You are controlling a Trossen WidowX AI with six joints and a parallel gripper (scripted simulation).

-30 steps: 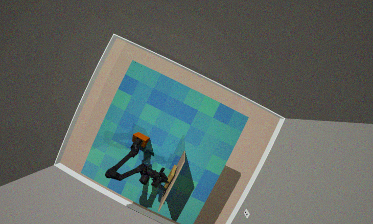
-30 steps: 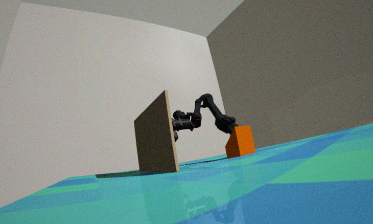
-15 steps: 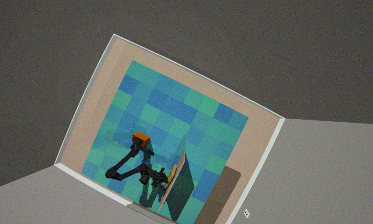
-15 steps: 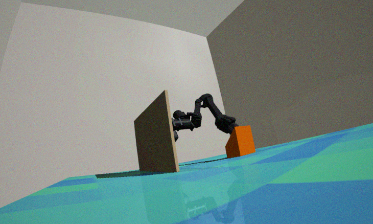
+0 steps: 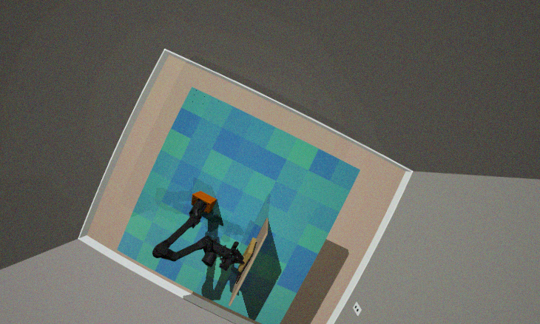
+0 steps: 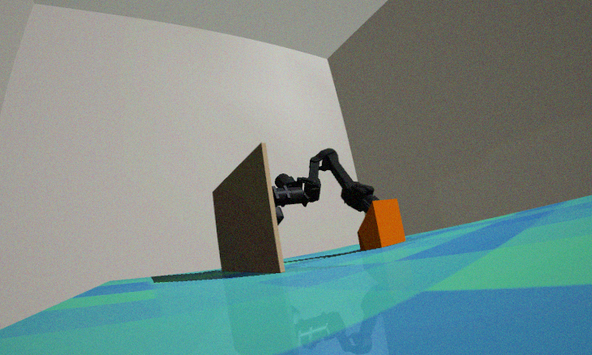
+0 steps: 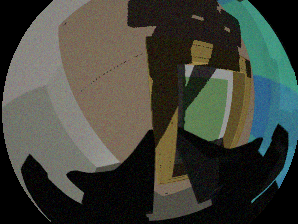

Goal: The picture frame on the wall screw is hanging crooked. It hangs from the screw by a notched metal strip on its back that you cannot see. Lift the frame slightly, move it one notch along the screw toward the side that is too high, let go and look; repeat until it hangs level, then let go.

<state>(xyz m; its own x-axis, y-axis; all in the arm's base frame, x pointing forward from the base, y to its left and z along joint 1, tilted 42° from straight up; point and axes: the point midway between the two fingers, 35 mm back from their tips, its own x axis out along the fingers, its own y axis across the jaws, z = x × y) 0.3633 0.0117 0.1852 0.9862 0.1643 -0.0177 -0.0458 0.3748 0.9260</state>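
My gripper tip is 2 cm to the right of the picture frame and 5 cm above it. From my gripper tip the other things lie so: wall panel 2 cm ahead, 7 cm below.
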